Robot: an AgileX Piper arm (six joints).
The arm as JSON. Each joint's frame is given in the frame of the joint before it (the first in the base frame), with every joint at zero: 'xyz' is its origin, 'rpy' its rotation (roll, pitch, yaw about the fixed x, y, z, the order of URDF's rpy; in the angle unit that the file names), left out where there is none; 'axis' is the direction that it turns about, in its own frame. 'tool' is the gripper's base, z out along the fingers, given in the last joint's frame.
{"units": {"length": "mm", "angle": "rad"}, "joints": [
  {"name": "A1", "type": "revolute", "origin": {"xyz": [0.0, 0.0, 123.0]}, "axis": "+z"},
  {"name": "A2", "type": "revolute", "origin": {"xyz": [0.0, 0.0, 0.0]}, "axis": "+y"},
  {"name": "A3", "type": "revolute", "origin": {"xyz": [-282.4, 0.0, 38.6]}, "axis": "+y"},
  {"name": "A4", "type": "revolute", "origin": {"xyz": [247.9, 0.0, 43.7]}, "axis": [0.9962, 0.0, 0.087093]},
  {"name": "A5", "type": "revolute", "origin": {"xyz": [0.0, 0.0, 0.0]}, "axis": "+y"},
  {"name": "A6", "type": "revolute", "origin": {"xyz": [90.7, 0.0, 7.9]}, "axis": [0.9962, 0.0, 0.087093]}
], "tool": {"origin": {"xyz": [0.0, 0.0, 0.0], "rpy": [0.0, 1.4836, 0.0]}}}
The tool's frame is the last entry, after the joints.
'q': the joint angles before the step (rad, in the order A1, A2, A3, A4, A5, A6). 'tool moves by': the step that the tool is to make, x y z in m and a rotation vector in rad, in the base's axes. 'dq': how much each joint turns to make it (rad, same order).
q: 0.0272, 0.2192, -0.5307, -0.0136, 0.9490, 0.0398
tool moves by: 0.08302, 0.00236, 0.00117, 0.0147, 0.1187, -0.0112
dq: 0.0001, 0.4106, -0.0407, -0.0020, -0.2515, 0.0252
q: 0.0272, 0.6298, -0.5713, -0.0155, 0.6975, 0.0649
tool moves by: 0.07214, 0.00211, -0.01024, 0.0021, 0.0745, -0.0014
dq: 0.0000, 0.3376, -0.0907, -0.0012, -0.1725, 0.0066
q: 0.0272, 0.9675, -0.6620, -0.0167, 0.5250, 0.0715
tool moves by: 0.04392, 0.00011, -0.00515, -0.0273, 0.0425, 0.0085
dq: 0.0000, 0.1906, -0.1015, -0.0275, -0.0459, 0.0000
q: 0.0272, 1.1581, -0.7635, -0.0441, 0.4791, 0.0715
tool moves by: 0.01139, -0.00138, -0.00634, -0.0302, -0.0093, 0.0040
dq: 0.0000, 0.0484, -0.0058, -0.0497, -0.0506, 0.0218
